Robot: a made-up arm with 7 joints.
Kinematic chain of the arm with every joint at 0, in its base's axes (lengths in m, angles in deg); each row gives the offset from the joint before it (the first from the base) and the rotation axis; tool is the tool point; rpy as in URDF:
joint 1: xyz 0 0 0.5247 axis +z
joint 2: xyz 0 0 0 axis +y
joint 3: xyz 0 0 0.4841 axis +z
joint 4: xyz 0.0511 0 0 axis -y
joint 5: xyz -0.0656 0 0.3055 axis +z
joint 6: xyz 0 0 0 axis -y
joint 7: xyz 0.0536 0 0 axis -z
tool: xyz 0 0 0 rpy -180 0 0
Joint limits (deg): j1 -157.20..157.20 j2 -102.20..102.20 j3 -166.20..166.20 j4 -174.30..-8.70 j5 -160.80..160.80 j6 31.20..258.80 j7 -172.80..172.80
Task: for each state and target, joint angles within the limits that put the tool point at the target. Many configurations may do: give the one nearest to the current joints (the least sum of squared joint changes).
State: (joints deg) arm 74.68 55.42 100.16 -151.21 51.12 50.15 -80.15
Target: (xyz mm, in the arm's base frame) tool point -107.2 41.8 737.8
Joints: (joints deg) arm 77.14 44.82 130.38 -165.74 53.41 42.86 -80.15
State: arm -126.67 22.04 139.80 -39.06 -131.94 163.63 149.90
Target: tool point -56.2 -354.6 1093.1
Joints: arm -139.09 50.66 133.17 -78.23 -138.34 174.16 149.90
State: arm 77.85 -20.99 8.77 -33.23 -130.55 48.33 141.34
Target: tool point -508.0 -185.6 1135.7
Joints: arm 34.25 -57.21 35.56 -50.74 -130.96 50.34 141.34
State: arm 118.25 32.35 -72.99 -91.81 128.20 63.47 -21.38
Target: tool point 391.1 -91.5 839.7
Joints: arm 98.02 -10.43 -104.93 -126.07 128.12 71.06 -21.38
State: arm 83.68 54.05 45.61 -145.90 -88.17 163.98 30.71
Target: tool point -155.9 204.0 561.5
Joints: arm 87.26 54.25 47.02 -168.46 -91.19 161.26 30.71
